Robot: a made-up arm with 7 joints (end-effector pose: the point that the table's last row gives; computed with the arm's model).
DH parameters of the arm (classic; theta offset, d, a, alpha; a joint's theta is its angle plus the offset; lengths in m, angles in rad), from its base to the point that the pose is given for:
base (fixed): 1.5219 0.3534 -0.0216 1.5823
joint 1: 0 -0.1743 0.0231 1.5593
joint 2: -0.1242 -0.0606 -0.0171 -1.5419
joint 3: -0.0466 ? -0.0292 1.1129
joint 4: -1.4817 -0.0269 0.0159 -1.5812
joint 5: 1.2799 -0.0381 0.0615 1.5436
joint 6: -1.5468 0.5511 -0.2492 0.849
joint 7: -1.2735 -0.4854 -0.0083 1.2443
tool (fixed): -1.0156 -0.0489 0 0
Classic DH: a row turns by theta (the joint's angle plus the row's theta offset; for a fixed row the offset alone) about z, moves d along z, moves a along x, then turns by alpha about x.
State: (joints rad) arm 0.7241 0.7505 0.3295 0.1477 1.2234 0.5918 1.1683
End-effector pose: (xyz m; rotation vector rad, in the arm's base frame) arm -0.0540 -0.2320 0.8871 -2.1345 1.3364 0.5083
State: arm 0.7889 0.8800 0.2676 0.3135 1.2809 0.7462 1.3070
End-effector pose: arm 0.0359 -0.2552 0.8329 -2.1632 1.5175 0.8276
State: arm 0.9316 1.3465 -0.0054 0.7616 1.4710 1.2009 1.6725
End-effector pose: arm 0.2167 -0.2988 0.5676 1.9110 -1.4510 -1.7978
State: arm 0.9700 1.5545 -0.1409 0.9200 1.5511 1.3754 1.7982
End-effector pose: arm 0.2367 -0.2997 0.4455 1.6500 -1.1819 -2.0114
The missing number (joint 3, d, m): 0.0393
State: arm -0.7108 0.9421 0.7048 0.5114 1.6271 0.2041 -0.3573
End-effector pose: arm -0.2189 -0.0165 0.9218 -1.2027 0.4553 -0.4755
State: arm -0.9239 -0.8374 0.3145 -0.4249 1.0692 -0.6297 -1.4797
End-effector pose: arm -0.0105 0.3898 0.7572 -0.3219 -0.0644 1.3393
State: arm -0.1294 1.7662 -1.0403 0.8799 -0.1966 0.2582 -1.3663
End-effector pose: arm 0.2041 -0.0155 0.1646 2.8472 -0.7853 0.4623
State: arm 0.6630 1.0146 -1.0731 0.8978 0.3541 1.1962 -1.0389
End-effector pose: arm 0.1437 0.1148 0.2020 -2.3415 1.3384 0.2262
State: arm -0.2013 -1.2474 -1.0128 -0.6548 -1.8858 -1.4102 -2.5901
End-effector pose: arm 0.3749 0.1171 0.5893 -1.7554 -0.8964 -0.6381
